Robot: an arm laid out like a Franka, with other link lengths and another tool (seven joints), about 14 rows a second.
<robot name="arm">
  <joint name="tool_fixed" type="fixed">
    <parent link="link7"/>
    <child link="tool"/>
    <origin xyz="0.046 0.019 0.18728" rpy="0 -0.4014 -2.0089"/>
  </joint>
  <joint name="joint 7" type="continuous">
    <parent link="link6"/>
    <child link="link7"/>
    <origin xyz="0.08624 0 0" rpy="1.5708 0 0"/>
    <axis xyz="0 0 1"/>
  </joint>
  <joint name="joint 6" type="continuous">
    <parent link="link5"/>
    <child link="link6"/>
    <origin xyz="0 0 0" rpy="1.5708 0 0"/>
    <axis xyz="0 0 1"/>
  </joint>
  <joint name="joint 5" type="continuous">
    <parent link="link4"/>
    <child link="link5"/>
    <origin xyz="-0.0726 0.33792 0" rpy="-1.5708 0 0"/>
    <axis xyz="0 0 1"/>
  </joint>
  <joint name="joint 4" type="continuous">
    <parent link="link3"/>
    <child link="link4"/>
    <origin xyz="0.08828 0 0" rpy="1.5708 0 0"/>
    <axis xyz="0 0 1"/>
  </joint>
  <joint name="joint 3" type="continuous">
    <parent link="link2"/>
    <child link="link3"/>
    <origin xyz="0 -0.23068 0" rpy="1.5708 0 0"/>
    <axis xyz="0 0 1"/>
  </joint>
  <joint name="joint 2" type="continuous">
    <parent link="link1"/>
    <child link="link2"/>
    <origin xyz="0 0 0" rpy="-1.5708 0 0"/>
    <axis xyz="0 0 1"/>
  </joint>
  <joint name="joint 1" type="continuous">
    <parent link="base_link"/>
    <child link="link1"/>
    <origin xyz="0 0 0.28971"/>
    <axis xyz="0 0 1"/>
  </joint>
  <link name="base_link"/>
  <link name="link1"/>
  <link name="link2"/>
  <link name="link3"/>
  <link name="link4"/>
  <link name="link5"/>
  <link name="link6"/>
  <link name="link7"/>
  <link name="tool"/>
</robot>
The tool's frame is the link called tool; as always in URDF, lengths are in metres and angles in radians. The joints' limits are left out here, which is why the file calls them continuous.
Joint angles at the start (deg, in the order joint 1, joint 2, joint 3, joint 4, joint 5, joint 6, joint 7):
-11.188, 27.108, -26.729, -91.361, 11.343, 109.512, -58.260
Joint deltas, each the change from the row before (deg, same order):
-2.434, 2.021, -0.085, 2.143, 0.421, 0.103, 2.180
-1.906, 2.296, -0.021, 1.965, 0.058, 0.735, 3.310
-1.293, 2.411, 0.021, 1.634, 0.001, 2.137, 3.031
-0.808, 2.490, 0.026, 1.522, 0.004, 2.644, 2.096
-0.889, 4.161, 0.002, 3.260, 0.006, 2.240, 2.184
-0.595, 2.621, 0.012, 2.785, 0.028, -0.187, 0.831
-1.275, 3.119, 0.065, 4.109, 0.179, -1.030, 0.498
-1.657, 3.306, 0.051, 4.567, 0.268, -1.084, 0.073
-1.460, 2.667, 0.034, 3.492, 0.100, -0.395, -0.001
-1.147, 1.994, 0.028, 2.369, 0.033, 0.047, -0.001
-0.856, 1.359, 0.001, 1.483, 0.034, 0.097, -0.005
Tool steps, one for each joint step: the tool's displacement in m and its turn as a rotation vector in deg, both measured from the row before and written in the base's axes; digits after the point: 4 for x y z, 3 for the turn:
-0.0079, -0.0267, -0.0038, -0.839, 0.053, -4.398
-0.0061, -0.0236, -0.0072, -1.392, 0.245, -4.764
-0.0011, -0.0198, -0.0084, -2.089, -0.421, -3.769
0.0024, -0.0152, -0.0090, -2.221, -0.680, -2.278
0.0050, -0.0157, -0.0146, -2.448, -0.172, -1.927
0.0028, -0.0065, -0.0077, -0.753, 0.464, -0.610
0.0015, -0.0104, -0.0057, -0.598, 0.461, -0.640
0.0000, -0.0127, -0.0051, -0.614, 0.324, -0.446
-0.0015, -0.0116, -0.0050, -0.724, 0.156, -0.326
-0.0024, -0.0093, -0.0050, -0.624, 0.082, -0.285
-0.0030, -0.0070, -0.0044, -0.380, 0.102, -0.304

